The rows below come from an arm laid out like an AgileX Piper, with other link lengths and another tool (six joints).
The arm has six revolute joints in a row. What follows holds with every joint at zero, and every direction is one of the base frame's. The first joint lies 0.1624 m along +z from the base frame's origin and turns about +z. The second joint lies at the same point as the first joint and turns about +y. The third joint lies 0.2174 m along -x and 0.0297 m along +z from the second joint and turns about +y. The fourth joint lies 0.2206 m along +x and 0.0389 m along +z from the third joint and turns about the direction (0.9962, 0, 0.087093). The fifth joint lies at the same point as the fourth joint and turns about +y. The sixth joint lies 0.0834 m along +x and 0.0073 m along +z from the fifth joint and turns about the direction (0.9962, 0, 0.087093). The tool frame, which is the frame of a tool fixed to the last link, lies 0.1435 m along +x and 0.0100 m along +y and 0.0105 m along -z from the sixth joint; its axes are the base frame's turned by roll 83.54, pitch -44.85 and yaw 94.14 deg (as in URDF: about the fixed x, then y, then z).
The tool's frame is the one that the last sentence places.
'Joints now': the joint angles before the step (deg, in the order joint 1, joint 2, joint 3, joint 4, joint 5, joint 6). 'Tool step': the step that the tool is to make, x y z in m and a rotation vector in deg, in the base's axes. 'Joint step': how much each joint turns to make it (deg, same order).
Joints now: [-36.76 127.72 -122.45 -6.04 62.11 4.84]
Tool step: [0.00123 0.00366 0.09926 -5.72 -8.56 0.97]
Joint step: [0.00 -8.45 -7.16 1.32 5.23 -1.53]
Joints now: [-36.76 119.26 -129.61 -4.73 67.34 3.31]
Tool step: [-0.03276 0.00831 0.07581 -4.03 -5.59 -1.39]
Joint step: [-2.00 -10.53 -0.47 0.74 4.07 -0.85]
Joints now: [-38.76 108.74 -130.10 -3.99 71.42 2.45]
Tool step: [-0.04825 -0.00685 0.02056 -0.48 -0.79 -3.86]
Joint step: [-5.89 -8.61 6.86 1.66 0.75 -1.86]
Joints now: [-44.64 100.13 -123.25 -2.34 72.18 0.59]
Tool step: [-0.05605 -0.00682 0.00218 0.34 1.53 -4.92]
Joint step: [-7.43 -8.03 8.63 1.20 0.60 -2.80]
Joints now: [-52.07 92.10 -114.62 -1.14 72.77 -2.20]
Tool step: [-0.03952 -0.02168 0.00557 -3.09 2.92 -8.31]
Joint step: [-2.84 -1.52 0.86 -7.15 0.15 3.01]
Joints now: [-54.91 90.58 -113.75 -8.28 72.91 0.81]
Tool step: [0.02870 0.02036 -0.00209 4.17 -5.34 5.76]
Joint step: [0.00 0.00 0.23 9.27 0.00 -1.99]
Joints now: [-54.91 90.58 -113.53 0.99 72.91 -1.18]
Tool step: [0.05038 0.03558 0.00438 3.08 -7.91 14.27]
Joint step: [0.43 0.10 1.96 16.69 -2.66 -9.64]
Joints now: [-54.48 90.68 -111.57 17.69 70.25 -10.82]
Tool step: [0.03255 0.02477 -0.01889 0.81 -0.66 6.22]
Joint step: [5.74 -0.27 6.01 1.87 -5.22 -1.95]
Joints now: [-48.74 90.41 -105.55 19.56 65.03 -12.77]
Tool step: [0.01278 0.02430 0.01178 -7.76 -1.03 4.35]
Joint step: [7.18 -5.46 5.70 -4.94 -6.48 -1.04]
